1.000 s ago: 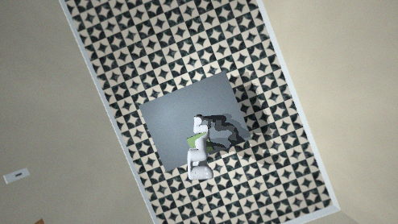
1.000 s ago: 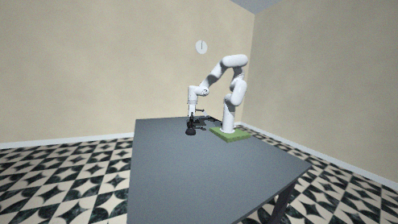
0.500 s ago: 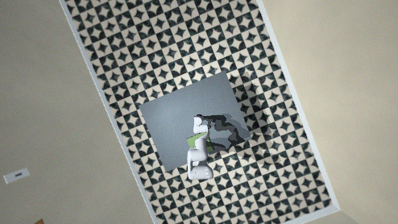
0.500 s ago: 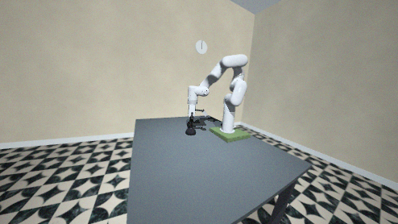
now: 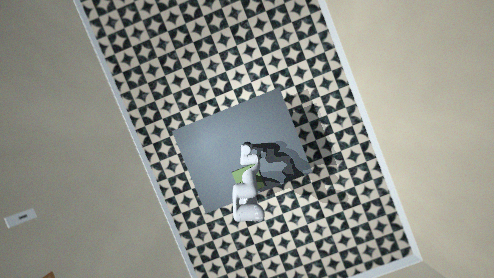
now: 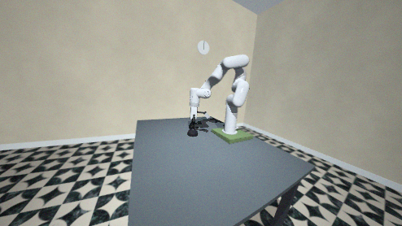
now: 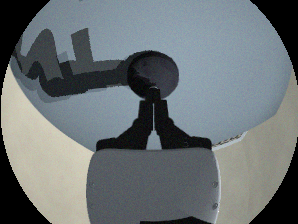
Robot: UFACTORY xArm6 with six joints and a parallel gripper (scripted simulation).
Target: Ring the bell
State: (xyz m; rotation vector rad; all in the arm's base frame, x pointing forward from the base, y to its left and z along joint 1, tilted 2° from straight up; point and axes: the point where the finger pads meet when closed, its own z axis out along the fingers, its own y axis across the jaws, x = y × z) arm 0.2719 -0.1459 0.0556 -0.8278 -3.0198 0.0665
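Now: hand 4 cm above the bell.
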